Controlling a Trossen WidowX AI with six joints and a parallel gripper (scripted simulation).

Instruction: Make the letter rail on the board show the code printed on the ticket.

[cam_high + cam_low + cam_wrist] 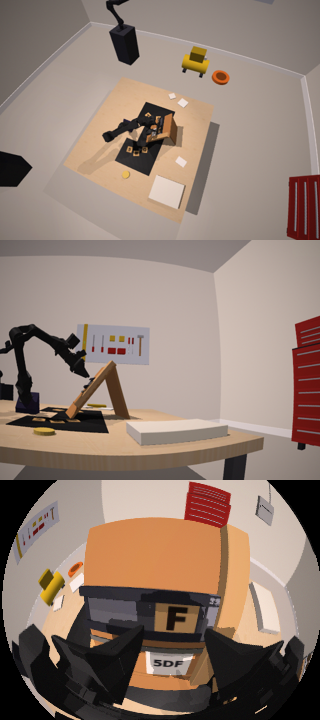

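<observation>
Right now my gripper tip is 11 cm above the white ticket, 3 cm past it and 2 cm to the left of it. Round my gripper tip: black mat (20 cm below, 14 cm behind, 5 cm to the right); then white slab (44 cm to the right, 35 cm ahead, 19 cm below).
</observation>
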